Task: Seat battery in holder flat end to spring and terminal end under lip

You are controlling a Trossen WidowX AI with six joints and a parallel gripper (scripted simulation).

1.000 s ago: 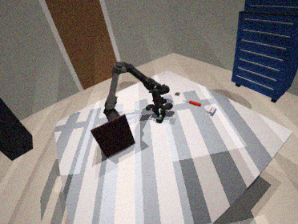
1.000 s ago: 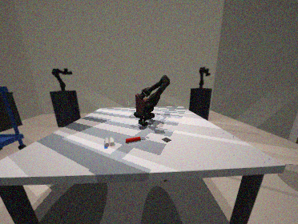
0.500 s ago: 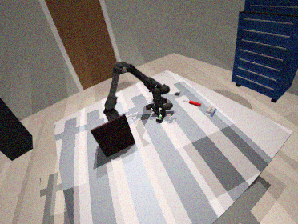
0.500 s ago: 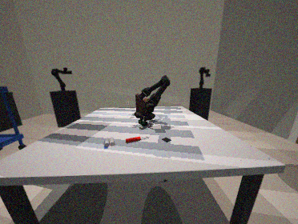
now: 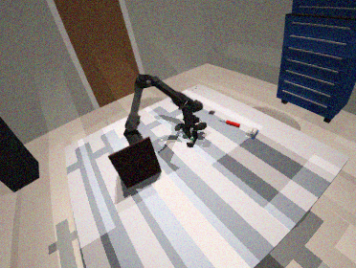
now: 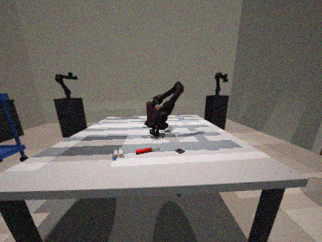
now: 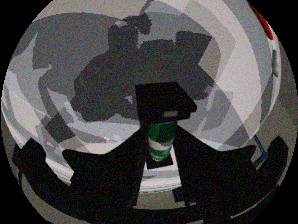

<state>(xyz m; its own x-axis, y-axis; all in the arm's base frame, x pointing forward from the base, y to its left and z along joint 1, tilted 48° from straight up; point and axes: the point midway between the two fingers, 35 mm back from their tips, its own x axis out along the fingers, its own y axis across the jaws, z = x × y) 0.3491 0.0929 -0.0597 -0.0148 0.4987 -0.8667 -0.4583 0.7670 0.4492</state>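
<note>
My gripper tip is now 1 cm below the cylindrical battery. The rest, counted from my gripper tip: dark remote door: 29 cm ahead, 13 cm to the left, 1 cm below; then red screwdriver: 27 cm ahead, 4 cm to the right.
</note>
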